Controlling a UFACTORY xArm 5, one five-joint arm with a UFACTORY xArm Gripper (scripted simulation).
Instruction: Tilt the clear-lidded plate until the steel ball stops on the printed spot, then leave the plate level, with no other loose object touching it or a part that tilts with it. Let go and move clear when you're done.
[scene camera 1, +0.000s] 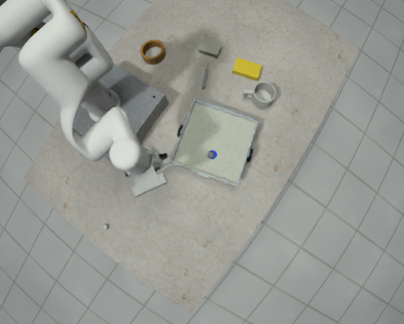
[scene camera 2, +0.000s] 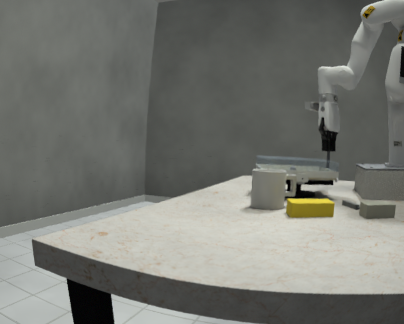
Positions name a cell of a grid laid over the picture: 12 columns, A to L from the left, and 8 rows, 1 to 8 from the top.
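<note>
Scene contains a yellow sponge (scene camera 2: I6) and a white mug (scene camera 2: H5).
</note>
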